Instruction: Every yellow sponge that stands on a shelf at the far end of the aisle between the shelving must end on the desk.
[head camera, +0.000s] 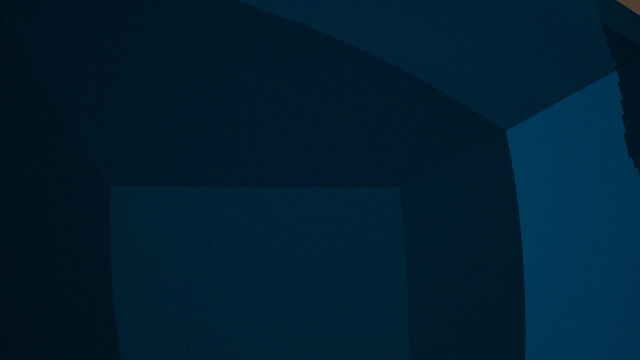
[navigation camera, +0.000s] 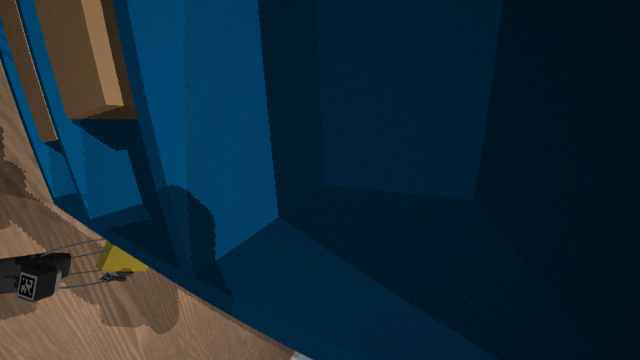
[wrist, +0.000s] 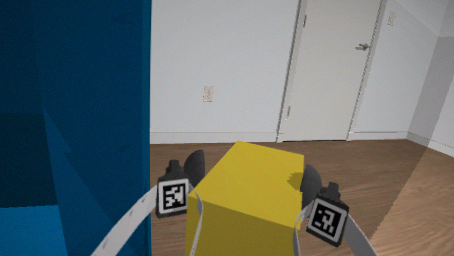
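A yellow sponge is held between the two fingertips of my gripper, which is shut on it. In the wrist view the sponge is a large yellow block at the lower middle, with a dark rubber tip at each side. In the navigation view it is at the lower left, above the wood floor and close beside the blue shelving. The desk does not show in these views, and no other yellow sponge shows.
The blue shelving fills most of the head and navigation views. Brown boxes stand in it at the upper left of the navigation view. In the wrist view, wood floor runs to a white wall with a closed door.
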